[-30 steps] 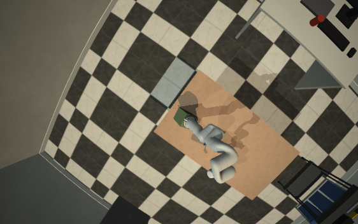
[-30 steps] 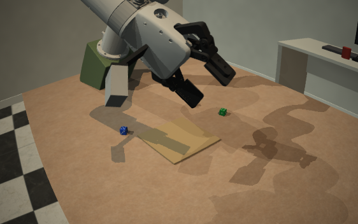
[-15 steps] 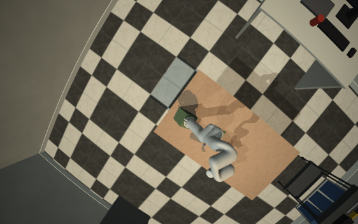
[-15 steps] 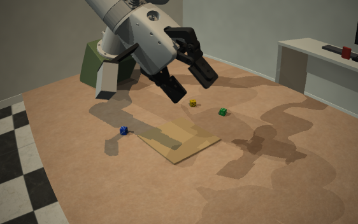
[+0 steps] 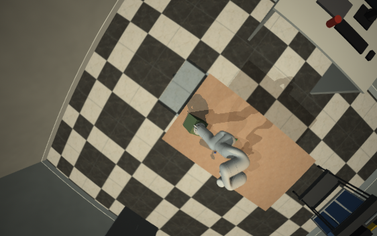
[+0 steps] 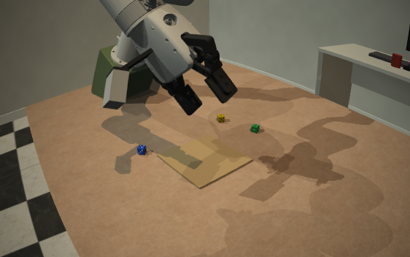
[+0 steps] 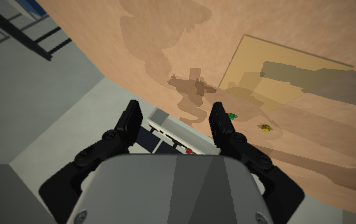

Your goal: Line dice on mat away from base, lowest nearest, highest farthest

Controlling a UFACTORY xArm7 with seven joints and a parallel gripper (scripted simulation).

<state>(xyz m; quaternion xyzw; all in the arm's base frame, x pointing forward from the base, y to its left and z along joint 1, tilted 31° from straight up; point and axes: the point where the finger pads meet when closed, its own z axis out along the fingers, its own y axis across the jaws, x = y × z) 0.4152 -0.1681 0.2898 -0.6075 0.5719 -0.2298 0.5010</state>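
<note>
My hand is 19 cm past the blue die, 17 cm above it and 1 cm to the left of it. Round my hand: tan mat (18 cm below, 9 cm behind, 7 cm to the left); green die (24 cm to the left, 17 cm below, 9 cm behind); yellow die (22 cm to the left, 18 cm behind, 17 cm below).
</note>
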